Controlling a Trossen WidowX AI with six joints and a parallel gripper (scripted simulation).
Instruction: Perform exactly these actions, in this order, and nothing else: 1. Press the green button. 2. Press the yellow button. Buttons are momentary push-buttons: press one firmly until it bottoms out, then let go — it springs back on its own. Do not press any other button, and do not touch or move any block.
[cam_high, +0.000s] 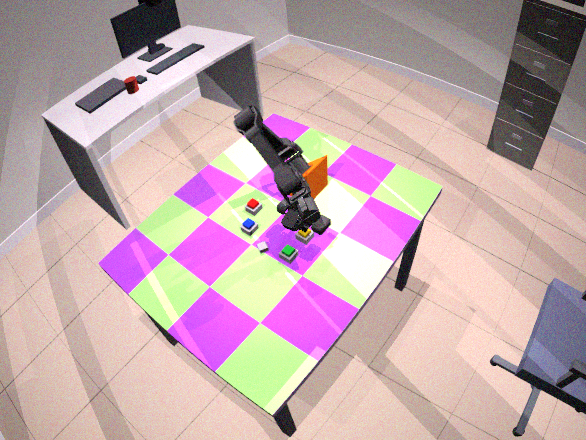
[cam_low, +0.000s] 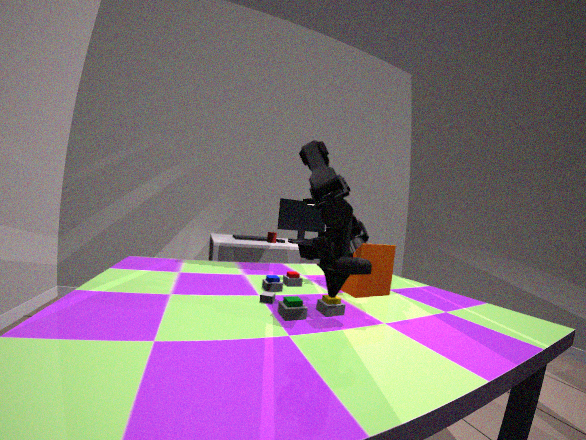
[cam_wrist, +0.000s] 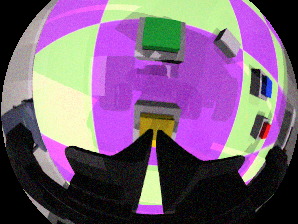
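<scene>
Right now my gripper tip is 9 cm short of the green button, 1 cm to the right of it and 1 cm above it. The rest, counted from my gripper tip: small grey block 13 cm ahead, 8 cm to the right, 3 cm below; then blue button 18 cm to the right, 10 cm ahead, 1 cm below; then yellow button 1 cm below.
</scene>
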